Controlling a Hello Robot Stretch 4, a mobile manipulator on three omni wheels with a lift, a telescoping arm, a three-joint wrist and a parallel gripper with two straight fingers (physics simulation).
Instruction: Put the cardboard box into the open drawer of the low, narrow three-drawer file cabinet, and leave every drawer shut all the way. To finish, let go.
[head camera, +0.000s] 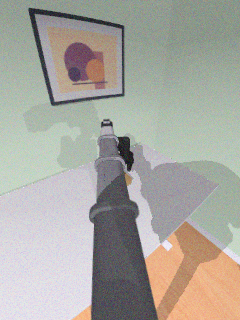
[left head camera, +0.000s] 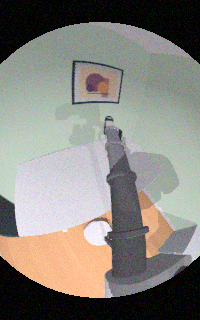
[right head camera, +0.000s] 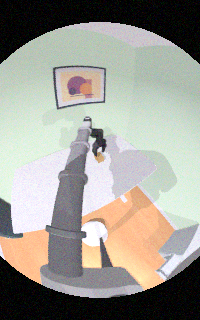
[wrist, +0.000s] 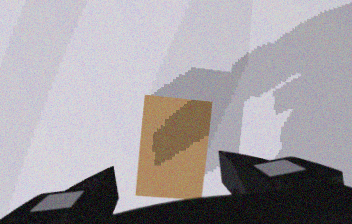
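The cardboard box lies on the white table, partly in shadow. My gripper is open and empty above the box. In the wrist view the box shows between the two fingers and beyond them, with a gap on each side; its near end is hidden by the gripper body. The low grey cabinet stands at the lower right of the two side head views. A light drawer part sticks out at its front; its inside is hard to make out.
A white round object stands on the wooden floor by the table's near edge. A dark object is at the far left. A framed picture hangs on the wall behind the table.
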